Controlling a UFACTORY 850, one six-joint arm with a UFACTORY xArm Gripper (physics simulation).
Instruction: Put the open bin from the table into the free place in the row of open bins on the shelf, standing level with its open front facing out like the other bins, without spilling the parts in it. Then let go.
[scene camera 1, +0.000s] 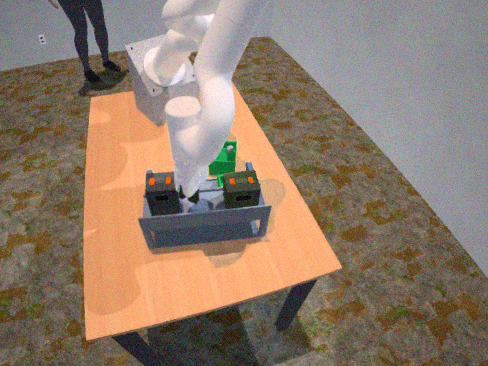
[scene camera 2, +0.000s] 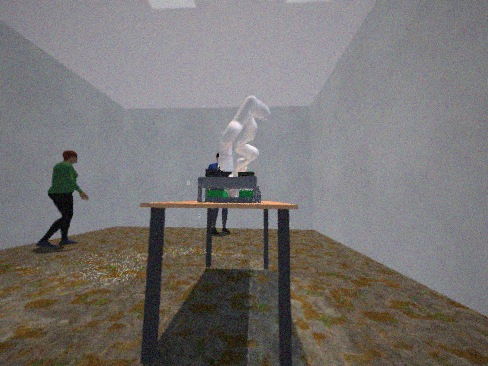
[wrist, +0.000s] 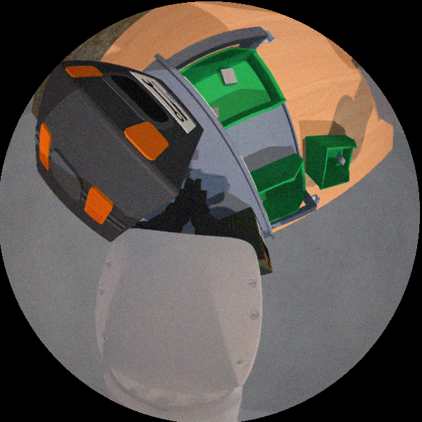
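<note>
The loose green open bin (scene camera 1: 222, 164) (wrist: 316, 162) stands on the table beside the shelf, with a small grey part inside. The grey-blue shelf (scene camera 1: 210, 217) (scene camera 2: 227, 182) (wrist: 207, 131) holds two green bins on its lower level. One row bin (wrist: 252, 82) has a light grey part in it; the other row bin (wrist: 287, 195) is partly covered by the top board. A free place lies between them. My gripper (scene camera 1: 189, 198) (wrist: 193, 188) is shut and empty, over the shelf's top board between two cases and apart from the loose bin. The gripper's fingertips are hard to make out in scene camera 2.
A dark grey case (scene camera 1: 162, 194) (wrist: 95, 127) with orange corners stands on the shelf's top board, close beside the gripper. An olive case (scene camera 1: 241, 190) (wrist: 245, 227) stands on the gripper's other side. The wooden table (scene camera 1: 210, 287) carries the shelf. A person in green (scene camera 2: 65, 177) stands away from the table.
</note>
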